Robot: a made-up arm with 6 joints. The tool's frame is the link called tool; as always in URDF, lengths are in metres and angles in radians.
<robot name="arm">
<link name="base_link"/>
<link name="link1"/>
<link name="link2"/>
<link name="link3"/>
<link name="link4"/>
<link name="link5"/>
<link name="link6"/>
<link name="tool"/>
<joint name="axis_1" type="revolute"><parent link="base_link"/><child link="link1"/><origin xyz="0 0 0.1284" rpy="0 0 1.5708"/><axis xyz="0 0 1"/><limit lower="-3.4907" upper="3.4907"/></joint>
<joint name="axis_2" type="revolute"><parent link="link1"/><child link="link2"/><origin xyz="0 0 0" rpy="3.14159 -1.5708 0"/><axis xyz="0 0 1"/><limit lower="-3.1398" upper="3.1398"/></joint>
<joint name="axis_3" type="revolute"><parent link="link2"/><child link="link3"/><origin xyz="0.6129 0 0" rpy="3.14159 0 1.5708"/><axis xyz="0 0 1"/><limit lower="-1.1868" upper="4.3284"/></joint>
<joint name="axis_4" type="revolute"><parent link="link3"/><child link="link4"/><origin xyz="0 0 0" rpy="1.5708 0 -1.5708"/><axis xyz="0 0 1"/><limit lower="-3.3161" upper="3.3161"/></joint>
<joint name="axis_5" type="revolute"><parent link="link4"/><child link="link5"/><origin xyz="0 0 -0.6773" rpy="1.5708 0 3.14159"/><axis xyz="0 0 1"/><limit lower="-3.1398" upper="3.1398"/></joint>
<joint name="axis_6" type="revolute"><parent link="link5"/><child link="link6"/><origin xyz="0 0 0.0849" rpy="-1.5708 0 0"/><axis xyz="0 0 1"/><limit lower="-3.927" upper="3.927"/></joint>
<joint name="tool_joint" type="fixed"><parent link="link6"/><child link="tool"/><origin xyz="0 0 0" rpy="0 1.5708 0"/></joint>
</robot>
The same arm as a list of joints. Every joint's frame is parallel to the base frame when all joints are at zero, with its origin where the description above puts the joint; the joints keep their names.
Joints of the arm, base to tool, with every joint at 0 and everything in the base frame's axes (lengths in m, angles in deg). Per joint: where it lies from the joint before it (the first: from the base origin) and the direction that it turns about. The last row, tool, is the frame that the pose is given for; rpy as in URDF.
axis_1: axis +z xyz 0 0 0.1284
axis_2: axis +y xyz 0 0 0
axis_3: axis -y xyz 0 0 0.6129
axis_4: axis -x xyz 0 0 0
axis_5: axis -y xyz 0.6773 0 0
axis_6: axis -x xyz 0 -0.0849 0
tool: xyz 0 0 0 rpy 0 0 0
Joint limits (deg, base to tool): -200..200 -179.9..179.9 -68..248 -190..190 -179.9..179.9 -225..225

